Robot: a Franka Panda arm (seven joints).
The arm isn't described. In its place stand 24 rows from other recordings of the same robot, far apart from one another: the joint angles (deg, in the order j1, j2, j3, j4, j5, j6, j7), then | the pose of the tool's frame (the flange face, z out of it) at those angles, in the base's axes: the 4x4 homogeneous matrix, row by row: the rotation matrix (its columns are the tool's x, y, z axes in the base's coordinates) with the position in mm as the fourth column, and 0 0 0 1 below.
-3.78, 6.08, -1.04, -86.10, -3.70, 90.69, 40.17 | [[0.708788 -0.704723 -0.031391 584.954], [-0.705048 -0.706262 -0.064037 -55.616], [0.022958 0.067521 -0.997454 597.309], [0 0 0 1]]
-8.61, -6.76, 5.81, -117.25, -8.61, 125.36, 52.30 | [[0.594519 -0.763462 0.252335 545.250], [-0.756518 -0.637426 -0.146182 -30.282], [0.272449 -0.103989 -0.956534 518.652], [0 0 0 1]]
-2.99, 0.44, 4.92, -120.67, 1.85, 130.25, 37.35 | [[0.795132 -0.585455 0.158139 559.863], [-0.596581 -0.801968 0.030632 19.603], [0.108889 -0.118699 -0.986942 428.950], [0 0 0 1]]
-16.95, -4.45, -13.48, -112.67, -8.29, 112.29, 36.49 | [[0.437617 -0.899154 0.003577 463.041], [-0.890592 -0.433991 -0.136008 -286.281], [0.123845 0.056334 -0.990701 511.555], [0 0 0 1]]
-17.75, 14.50, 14.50, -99.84, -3.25, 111.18, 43.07 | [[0.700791 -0.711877 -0.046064 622.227], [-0.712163 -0.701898 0.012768 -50.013], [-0.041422 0.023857 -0.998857 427.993], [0 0 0 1]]
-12.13, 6.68, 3.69, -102.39, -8.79, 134.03, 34.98 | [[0.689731 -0.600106 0.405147 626.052], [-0.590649 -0.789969 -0.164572 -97.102], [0.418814 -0.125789 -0.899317 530.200], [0 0 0 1]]
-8.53, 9.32, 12.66, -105.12, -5.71, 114.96, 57.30 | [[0.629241 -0.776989 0.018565 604.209], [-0.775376 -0.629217 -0.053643 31.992], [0.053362 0.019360 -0.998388 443.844], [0 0 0 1]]
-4.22, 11.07, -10.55, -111.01, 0.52, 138.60, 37.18 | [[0.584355 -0.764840 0.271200 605.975], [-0.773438 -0.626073 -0.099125 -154.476], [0.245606 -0.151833 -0.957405 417.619], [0 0 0 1]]
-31.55, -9.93, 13.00, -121.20, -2.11, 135.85, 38.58 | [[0.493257 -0.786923 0.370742 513.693], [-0.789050 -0.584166 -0.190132 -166.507], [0.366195 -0.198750 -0.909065 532.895], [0 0 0 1]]
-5.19, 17.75, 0.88, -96.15, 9.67, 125.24, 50.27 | [[0.508352 -0.834763 0.211540 665.441], [-0.861148 -0.492480 0.126042 -44.982], [-0.001036 -0.246241 -0.969208 441.576], [0 0 0 1]]
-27.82, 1.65, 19.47, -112.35, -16.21, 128.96, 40.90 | [[0.715289 -0.656643 0.239128 581.161], [-0.609779 -0.753615 -0.245426 -94.734], [0.341368 0.029735 -0.939459 486.917], [0 0 0 1]]
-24.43, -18.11, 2.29, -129.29, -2.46, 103.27, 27.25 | [[0.651060 -0.744505 -0.147758 407.064], [-0.752565 -0.658514 0.002044 -168.495], [-0.098823 0.109866 -0.989021 479.088], [0 0 0 1]]
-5.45, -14.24, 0.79, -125.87, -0.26, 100.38, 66.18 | [[0.321603 -0.926558 -0.195093 453.528], [-0.944145 -0.329428 0.008170 -37.093], [-0.071839 0.181569 -0.980751 472.607], [0 0 0 1]]
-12.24, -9.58, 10.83, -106.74, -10.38, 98.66, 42.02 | [[0.740354 -0.671931 0.019633 511.329], [-0.654109 -0.726836 -0.209406 -22.607], [0.154976 0.142193 -0.977632 588.062], [0 0 0 1]]
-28.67, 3.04, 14.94, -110.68, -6.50, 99.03, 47.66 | [[0.494039 -0.827873 -0.265614 523.572], [-0.863262 -0.503431 -0.036552 -140.342], [-0.103457 0.247352 -0.963386 440.781], [0 0 0 1]]
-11.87, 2.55, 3.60, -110.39, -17.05, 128.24, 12.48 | [[0.941785 -0.233653 0.241759 588.359], [-0.167487 -0.949526 -0.265234 -94.767], [0.291529 0.209302 -0.933383 492.559], [0 0 0 1]]
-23.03, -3.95, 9.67, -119.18, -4.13, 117.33, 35.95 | [[0.675069 -0.737530 0.018180 520.018], [-0.734164 -0.674008 -0.081949 -126.244], [0.072693 0.041974 -0.996471 460.821], [0 0 0 1]]
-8.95, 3.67, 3.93, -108.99, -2.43, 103.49, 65.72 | [[0.339733 -0.926552 -0.161502 556.029], [-0.939912 -0.340651 -0.022834 -52.998], [-0.033859 0.159555 -0.986608 451.742], [0 0 0 1]]
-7.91, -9.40, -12.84, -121.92, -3.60, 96.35, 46.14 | [[0.389438 -0.879561 -0.273330 437.576], [-0.903317 -0.422689 0.073153 -175.664], [-0.179876 0.218416 -0.959135 458.066], [0 0 0 1]]
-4.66, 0.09, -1.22, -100.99, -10.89, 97.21, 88.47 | [[-0.037908 -0.995834 -0.082927 551.831], [-0.982287 0.052374 -0.179914 -74.888], [0.183508 0.074638 -0.980181 545.022], [0 0 0 1]]
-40.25, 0.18, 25.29, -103.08, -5.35, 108.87, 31.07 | [[0.707878 -0.702530 0.073213 552.938], [-0.694455 -0.711154 -0.109509 -155.064], [0.128999 0.026676 -0.991286 543.549], [0 0 0 1]]
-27.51, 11.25, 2.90, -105.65, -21.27, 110.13, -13.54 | [[0.975659 -0.013067 -0.218902 533.619], [-0.072133 -0.961796 -0.264092 -273.947], [-0.207089 0.273454 -0.939328 414.199], [0 0 0 1]]
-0.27, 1.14, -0.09, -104.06, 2.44, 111.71, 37.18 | [[0.780900 -0.614194 0.113844 580.554], [-0.621237 -0.782661 0.038808 -0.795], [0.065265 -0.101029 -0.992740 529.955], [0 0 0 1]]
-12.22, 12.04, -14.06, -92.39, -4.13, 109.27, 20.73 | [[0.700348 -0.713169 0.030059 572.308], [-0.702739 -0.696267 -0.146189 -274.477], [0.125186 0.081260 -0.988800 513.950], [0 0 0 1]]
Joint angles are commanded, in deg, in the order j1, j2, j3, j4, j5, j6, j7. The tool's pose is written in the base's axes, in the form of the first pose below.
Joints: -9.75, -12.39, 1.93, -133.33, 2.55, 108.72, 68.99
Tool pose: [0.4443 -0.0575 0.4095 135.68 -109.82 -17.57]
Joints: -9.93, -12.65, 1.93, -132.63, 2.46, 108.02, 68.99
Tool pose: [0.4452 -0.0591 0.4160 135.66 -110.03 -17.19]
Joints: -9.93, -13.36, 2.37, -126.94, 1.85, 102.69, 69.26
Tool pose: [0.4549 -0.0569 0.4597 136.31 -109.43 -15.27]
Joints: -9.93, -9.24, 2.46, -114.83, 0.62, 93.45, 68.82
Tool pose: [0.4824 -0.0612 0.5112 136.10 -107.23 -16.03]
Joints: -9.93, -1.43, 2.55, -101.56, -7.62, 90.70, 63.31
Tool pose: [0.5303 -0.0826 0.5456 138.20 -96.72 -6.98]
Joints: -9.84, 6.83, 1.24, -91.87, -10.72, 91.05, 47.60
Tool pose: [0.5752 -0.1075 0.5444 148.32 -77.68 -5.38]
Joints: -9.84, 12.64, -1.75, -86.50, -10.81, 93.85, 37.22
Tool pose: [0.6038 -0.1413 0.5310 153.68 -67.71 -3.93]
